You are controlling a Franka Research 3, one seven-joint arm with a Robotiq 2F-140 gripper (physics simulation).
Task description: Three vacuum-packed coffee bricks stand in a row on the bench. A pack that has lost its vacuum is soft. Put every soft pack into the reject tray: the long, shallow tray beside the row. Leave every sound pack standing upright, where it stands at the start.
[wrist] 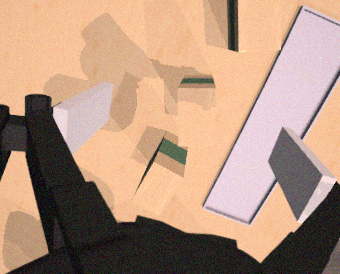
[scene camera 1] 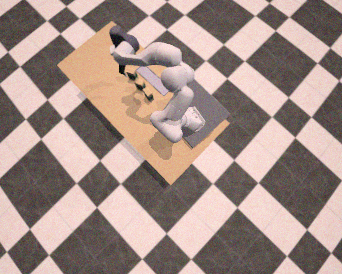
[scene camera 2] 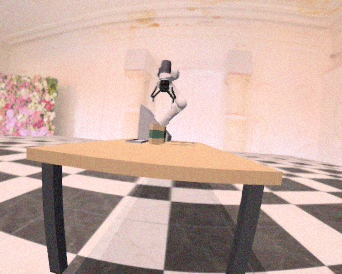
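Three tan coffee packs with dark green bands stand apart in a row. In scene camera 1 they are the far pack, the middle pack and the near pack. The wrist view also shows a pack at the top edge, partly cut off, and a pack below centre. In scene camera 2 the packs overlap. The long, shallow, pale reject tray lies beside the row. My gripper is open and empty, high above the bench. Softness cannot be told.
The wooden bench carries the arm on a dark grey base plate. The arm reaches over the bench past the row and the tray. Shadows of the arm fall near the packs.
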